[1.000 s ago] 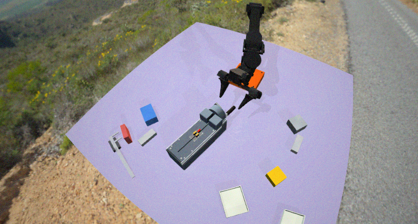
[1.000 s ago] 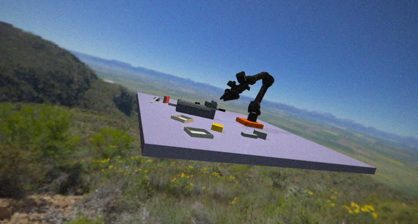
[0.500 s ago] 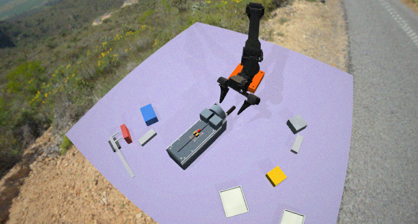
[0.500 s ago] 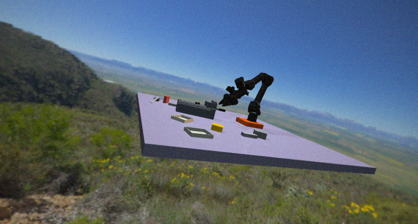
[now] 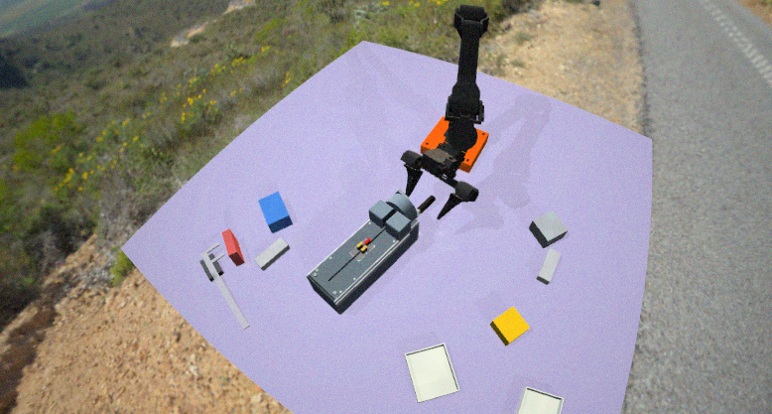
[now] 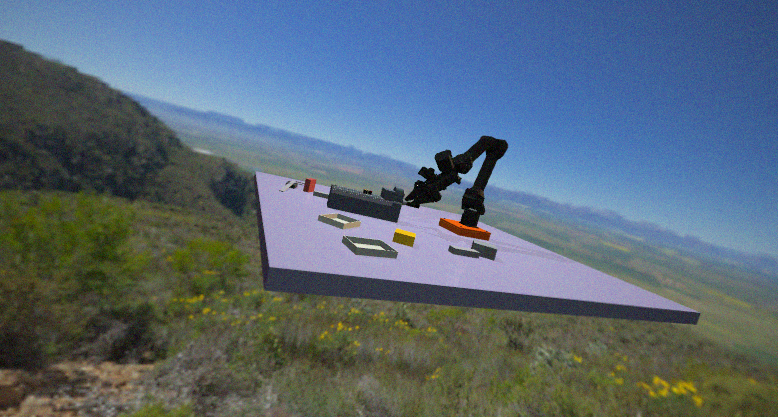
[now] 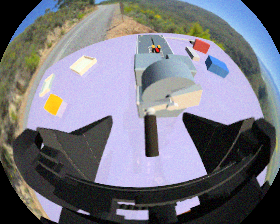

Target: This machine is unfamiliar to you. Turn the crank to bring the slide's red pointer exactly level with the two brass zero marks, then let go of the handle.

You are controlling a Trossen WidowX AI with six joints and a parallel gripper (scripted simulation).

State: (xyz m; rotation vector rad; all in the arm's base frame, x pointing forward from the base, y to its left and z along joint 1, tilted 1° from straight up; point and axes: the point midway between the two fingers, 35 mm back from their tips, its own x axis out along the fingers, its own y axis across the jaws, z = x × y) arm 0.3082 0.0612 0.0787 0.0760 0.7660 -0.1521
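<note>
Right now the dark crank handle is 20 mm behind my gripper tip and 10 mm below it. Round my gripper tip: red pointer (140 mm ahead, 50 mm to the right); yellow block (300 mm to the left, 130 mm ahead, 70 mm below); grey cube (290 mm to the left, 150 mm behind, 70 mm below).
</note>
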